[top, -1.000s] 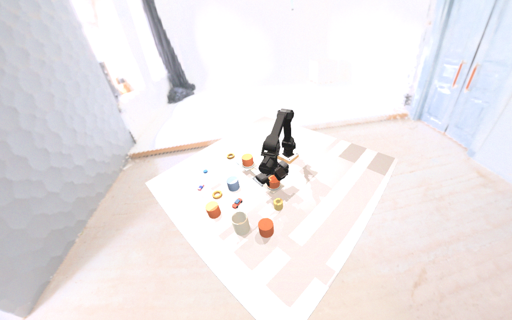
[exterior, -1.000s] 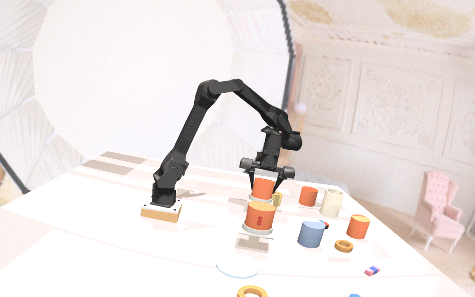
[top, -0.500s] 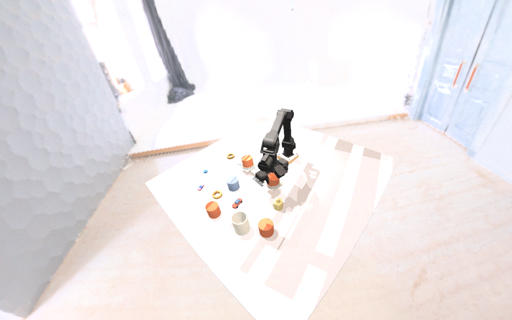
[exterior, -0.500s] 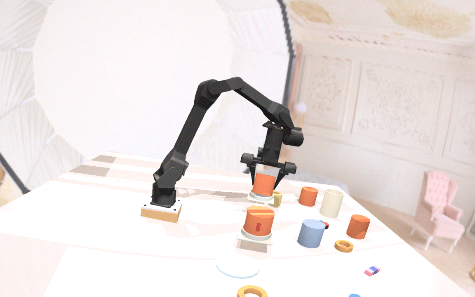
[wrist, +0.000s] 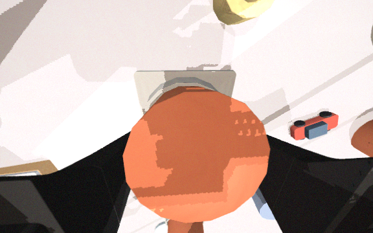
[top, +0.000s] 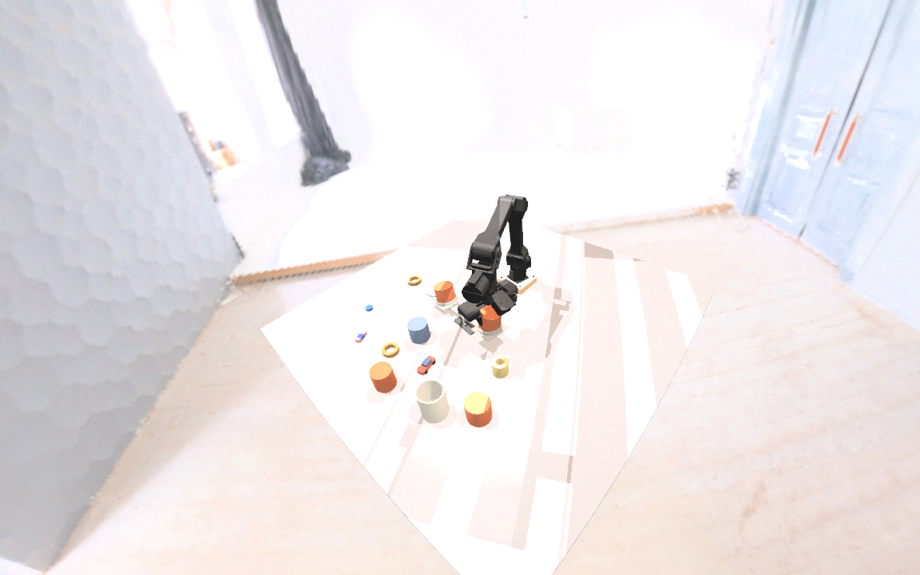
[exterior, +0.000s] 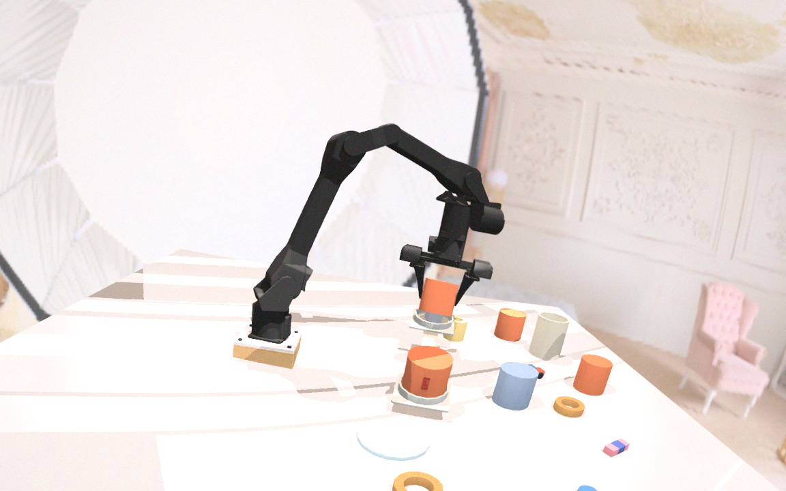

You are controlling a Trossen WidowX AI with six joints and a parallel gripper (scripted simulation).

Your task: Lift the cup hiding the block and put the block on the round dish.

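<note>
My gripper tip is now 20 mm above the grey block and 10 mm to the left of it. From my gripper tip the other things lie so: blue cylinder (180 mm to the right, 170 mm ahead, 70 mm below); then cream cylinder (280 mm ahead, 90 mm to the left, 70 mm below); then balance (130 mm to the right, 70 mm below).
</note>
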